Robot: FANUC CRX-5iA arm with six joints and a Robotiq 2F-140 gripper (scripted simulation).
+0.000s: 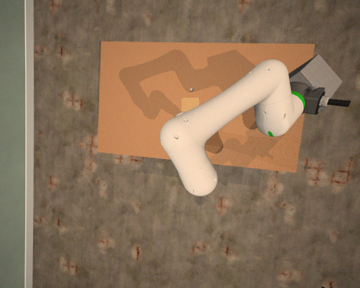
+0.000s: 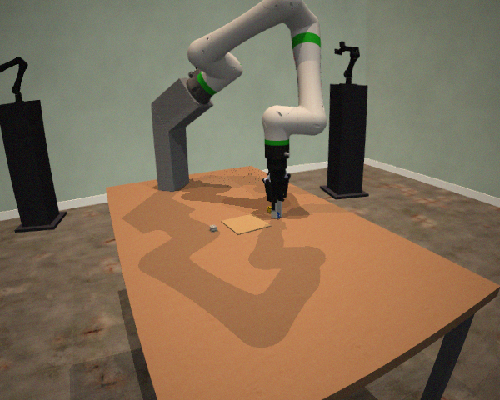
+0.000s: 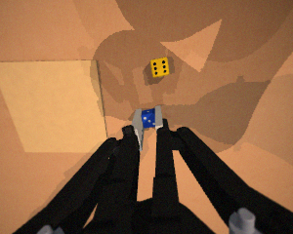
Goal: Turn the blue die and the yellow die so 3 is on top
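Now: the tan mat 40 mm ahead of my hand, 130 mm to the right of it and 30 mm below it. The rest, counted from my hand: blue die (20 mm below); then yellow die (70 mm behind, 10 mm to the right, 20 mm below); then white die (70 mm ahead, 260 mm to the right, 20 mm below).
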